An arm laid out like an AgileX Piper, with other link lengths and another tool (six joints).
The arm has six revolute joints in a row. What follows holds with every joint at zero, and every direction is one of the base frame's.
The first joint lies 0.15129 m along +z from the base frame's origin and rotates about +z.
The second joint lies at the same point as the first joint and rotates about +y.
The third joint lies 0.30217 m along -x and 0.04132 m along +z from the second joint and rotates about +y.
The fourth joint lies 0.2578 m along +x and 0.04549 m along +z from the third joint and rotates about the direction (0.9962, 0, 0.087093).
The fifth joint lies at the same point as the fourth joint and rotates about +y.
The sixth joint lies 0.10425 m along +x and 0.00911 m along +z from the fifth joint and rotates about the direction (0.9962, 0, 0.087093).
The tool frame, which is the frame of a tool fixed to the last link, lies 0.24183 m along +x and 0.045 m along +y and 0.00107 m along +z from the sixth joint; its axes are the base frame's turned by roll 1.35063, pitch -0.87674 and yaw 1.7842 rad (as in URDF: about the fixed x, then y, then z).
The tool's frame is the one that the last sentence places.
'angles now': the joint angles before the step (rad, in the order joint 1, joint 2, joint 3, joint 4, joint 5, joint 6). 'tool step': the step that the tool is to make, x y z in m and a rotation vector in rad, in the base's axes. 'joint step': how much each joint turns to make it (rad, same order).
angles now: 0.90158, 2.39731, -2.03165, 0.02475, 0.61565, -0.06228
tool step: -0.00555, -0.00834, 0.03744, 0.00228, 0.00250, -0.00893
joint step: 0.00001, -0.07351, -0.00119, -0.00696, 0.07428, 0.01557
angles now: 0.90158, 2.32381, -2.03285, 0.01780, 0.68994, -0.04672
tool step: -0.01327, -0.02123, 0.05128, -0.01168, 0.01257, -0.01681
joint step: -0.00039, -0.11041, -0.00286, -0.01343, 0.13006, 0.02525
